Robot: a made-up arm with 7 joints.
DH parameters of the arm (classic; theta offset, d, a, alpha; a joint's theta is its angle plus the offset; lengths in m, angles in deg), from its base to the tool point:
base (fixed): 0 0 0 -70
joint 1: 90 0 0 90
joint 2: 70 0 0 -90
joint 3: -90 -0.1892 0.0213 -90
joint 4: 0 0 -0.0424 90
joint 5: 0 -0.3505 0 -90
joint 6: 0 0 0 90
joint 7: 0 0 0 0
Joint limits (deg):
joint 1: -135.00..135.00
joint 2: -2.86..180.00
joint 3: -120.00..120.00
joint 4: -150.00..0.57
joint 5: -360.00..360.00
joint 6: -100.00..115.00
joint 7: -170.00..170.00
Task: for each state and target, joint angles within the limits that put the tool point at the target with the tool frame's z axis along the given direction. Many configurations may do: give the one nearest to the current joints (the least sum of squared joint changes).
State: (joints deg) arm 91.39 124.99 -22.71 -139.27 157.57 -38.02 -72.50
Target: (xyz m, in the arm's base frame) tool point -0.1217 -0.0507 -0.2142 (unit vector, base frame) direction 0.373 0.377 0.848
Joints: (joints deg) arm 91.51 97.50 -36.85 -149.89 177.79 -26.40 -72.50
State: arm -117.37 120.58 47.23 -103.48 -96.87 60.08 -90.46
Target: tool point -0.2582 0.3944 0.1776 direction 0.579 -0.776 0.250
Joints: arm -124.15 102.70 55.45 -59.63 -75.15 34.48 -90.46
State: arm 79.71 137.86 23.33 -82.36 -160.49 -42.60 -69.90
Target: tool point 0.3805 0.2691 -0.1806 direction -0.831 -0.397 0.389
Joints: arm 87.59 153.03 26.69 -61.92 -203.47 -20.83 -69.90
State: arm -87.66 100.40 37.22 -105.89 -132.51 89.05 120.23
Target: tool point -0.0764 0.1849 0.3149 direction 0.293 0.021 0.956
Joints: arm -93.81 51.14 48.94 -112.61 -140.19 115.00 120.23
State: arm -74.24 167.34 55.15 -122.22 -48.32 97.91 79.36
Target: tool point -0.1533 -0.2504 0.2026 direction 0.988 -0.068 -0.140
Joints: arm -68.86 156.80 54.85 -117.82 -32.82 94.35 79.36
